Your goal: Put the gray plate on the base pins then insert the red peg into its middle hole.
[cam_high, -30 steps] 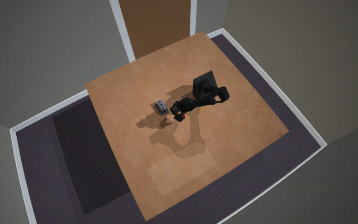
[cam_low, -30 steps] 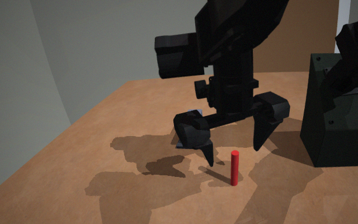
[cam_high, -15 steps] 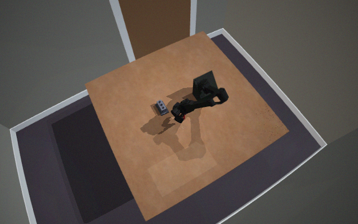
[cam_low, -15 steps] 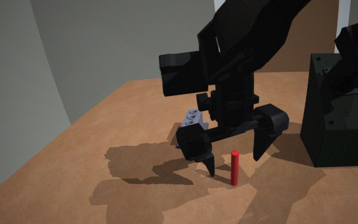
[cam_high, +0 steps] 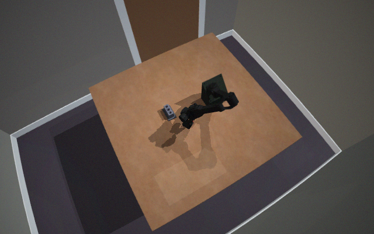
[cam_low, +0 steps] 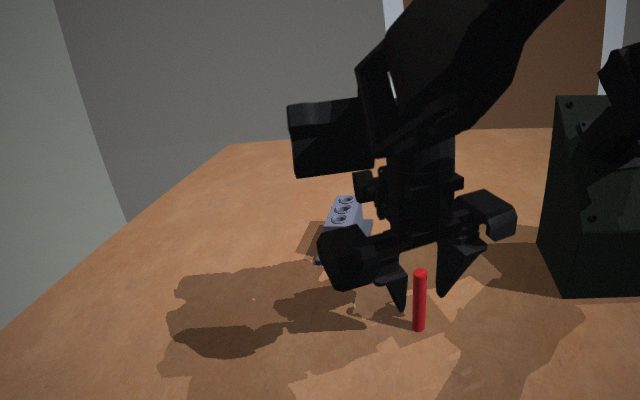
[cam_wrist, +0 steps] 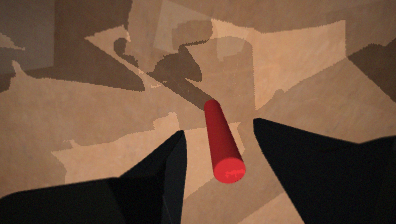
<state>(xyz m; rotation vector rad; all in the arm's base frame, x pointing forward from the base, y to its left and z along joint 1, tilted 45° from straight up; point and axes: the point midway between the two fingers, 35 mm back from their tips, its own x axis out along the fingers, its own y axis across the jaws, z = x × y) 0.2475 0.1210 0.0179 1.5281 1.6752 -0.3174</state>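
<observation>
My gripper tip is now 180 mm to the left of the gray plate, 100 mm short of it and 10 mm below it. The rest, counted from my gripper tip: base: 180 mm to the right, 100 mm ahead, 30 mm below; then red peg: right at my gripper tip.
</observation>
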